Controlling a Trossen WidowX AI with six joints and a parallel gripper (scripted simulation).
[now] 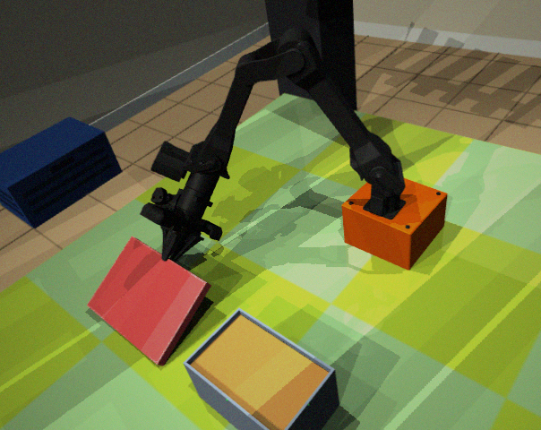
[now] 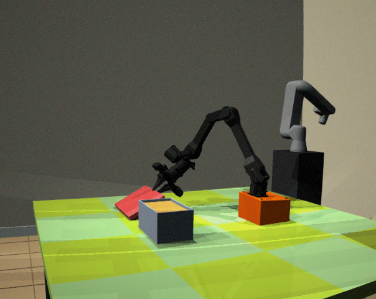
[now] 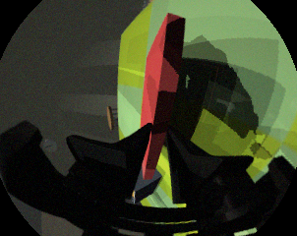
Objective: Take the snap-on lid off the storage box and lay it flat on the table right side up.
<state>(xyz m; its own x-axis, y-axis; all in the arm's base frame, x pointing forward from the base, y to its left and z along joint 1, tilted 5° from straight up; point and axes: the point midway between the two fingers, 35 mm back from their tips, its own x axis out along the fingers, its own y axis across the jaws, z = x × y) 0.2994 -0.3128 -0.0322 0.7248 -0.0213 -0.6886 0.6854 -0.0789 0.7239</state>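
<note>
My gripper tip is now 70 mm short of the red lid and 30 mm above it. The rest, counted from my gripper tip: grey-blue storage box (100 mm ahead, 320 mm to the left, 30 mm below).
</note>
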